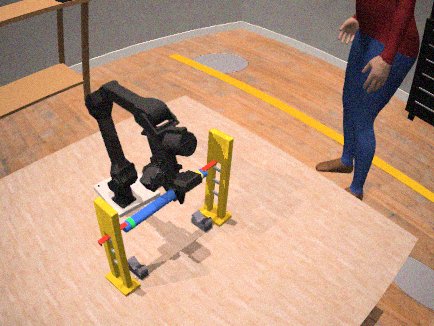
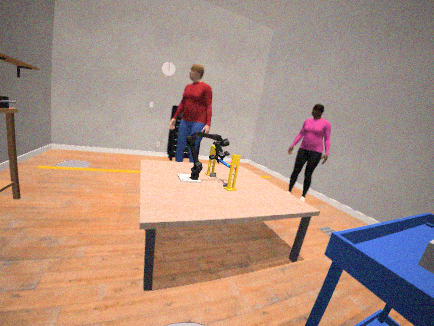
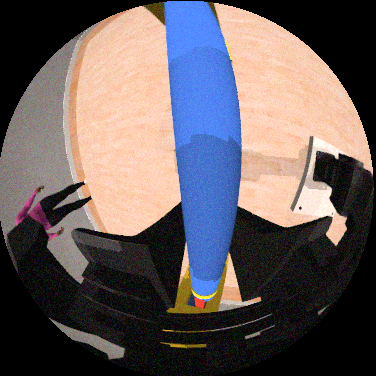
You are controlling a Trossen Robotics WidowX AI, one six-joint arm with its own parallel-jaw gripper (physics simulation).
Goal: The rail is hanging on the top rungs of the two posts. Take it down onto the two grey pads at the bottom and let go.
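Frame: origin at the arm's base, x right, y up, z back, level; metres.
Where they show: gripper, fingertip midpoint: [image 1: 178, 202] [image 2: 220, 163] [image 3: 202, 203]; arm's base, origin of the base link: [image 1: 123, 199] [image 2: 194, 178] [image 3: 323, 166].
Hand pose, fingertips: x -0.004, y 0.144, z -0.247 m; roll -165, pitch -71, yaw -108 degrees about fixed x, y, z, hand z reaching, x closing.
Observation:
Things, the pixels of their centre, and the offset from my fingertips. Level surfaces: height alone.
- blue rail, body centre: [image 3: 208, 164] [image 1: 165, 199] [image 2: 221, 161] dx +0.040, dy +0.030, dz +0.012 m
- far yellow post, body centre: [image 3: 205, 275] [image 1: 217, 178] [image 2: 212, 160] dx -0.161, dy -0.011, dz -0.004 m
- wooden table, its level: dy -0.161 m
The blue rail [image 1: 150, 209] [image 2: 225, 164] [image 3: 202, 100], with red ends and green and yellow bands, spans the near yellow post [image 1: 121, 250] [image 2: 233, 172] and the far yellow post [image 1: 224, 185] [image 2: 212, 159]. Its red ends reach the upper parts of the posts, above the lower rungs. Contact with the top rungs cannot be told. My gripper [image 1: 179, 192] [image 3: 202, 203] is shut on the rail, between its middle and the yellow-banded end. A grey pad [image 1: 138, 268] lies on the table by the near post, another grey pad [image 1: 202, 220] by the far post, both below the rail.
The arm's white base plate [image 1: 150, 196] [image 2: 189, 178] [image 3: 305, 185] is on the wooden table [image 1: 300, 260] [image 2: 170, 205], behind the rail. A person in red [image 2: 196, 102] stands beyond the table, and one in pink [image 2: 314, 135] stands farther right. A blue cart [image 2: 345, 245] is at the right.

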